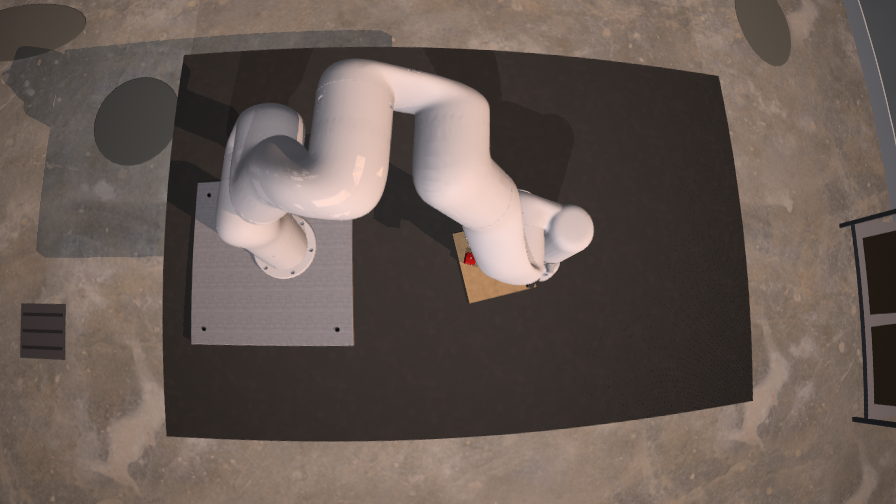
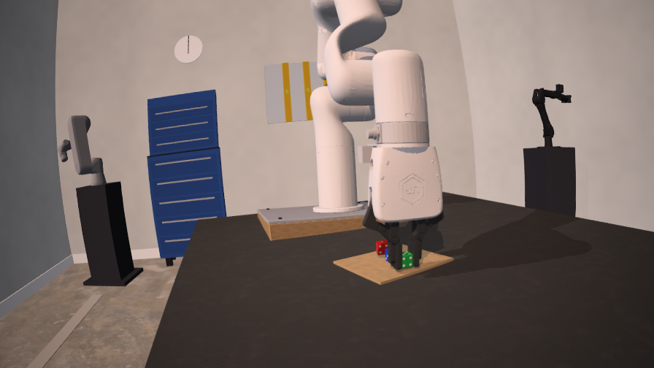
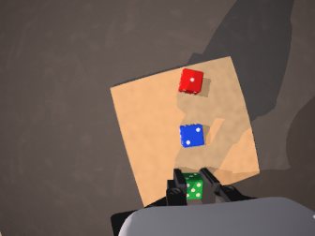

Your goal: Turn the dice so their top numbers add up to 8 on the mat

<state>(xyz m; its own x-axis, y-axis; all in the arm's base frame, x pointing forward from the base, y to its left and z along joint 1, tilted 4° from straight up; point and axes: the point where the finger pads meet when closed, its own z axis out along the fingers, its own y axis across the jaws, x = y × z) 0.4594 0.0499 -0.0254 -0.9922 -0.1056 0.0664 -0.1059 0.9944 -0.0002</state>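
My hand is 10 mm above the green die. Also, from my hand: tan mat (50 mm behind, 10 mm to the right, 30 mm below); red die (100 mm behind, 10 mm to the right, 20 mm below); blue die (50 mm behind, 10 mm to the right, 20 mm below).
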